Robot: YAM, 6 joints.
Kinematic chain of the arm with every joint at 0, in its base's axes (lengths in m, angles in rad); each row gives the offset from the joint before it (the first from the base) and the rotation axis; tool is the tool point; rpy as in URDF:
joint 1: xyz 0 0 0.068 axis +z
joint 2: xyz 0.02 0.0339 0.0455 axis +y
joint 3: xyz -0.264 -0.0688 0 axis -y
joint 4: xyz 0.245 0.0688 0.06 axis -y
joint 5: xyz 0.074 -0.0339 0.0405 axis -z
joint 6: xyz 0.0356 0 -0.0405 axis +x
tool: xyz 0 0 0 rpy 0 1.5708 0
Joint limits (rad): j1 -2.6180..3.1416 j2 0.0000..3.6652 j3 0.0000..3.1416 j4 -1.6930..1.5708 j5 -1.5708..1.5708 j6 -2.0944..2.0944
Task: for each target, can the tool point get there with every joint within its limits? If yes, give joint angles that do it. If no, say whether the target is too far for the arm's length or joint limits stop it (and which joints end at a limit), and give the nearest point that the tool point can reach.
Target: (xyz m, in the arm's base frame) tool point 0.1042 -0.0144 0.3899
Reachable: yes | joints 0.0297 0.7633 1.2170 -1.1503 0.5119 1.6633
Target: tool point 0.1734 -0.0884 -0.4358
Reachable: no: joint limits stop it (at a limit: joint 2) | nearest point 0.1801 -0.0918 -0.3774 | short by 0.059 m
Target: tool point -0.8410 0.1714 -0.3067
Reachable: no: too far | nearest point -0.5678 0.1157 -0.1669 | short by 0.312 m
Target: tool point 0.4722 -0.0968 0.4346
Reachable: yes | joints -0.1909 2.0047 2.0424 0.0762 0.1532 -0.3112
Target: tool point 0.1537 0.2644 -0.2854
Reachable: yes | joints 1.0270 3.3321 1.4325 0.7926 -0.1489 0.2225
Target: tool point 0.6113 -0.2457 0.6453
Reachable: no: too far | nearest point 0.4648 -0.1868 0.5139 | short by 0.205 m
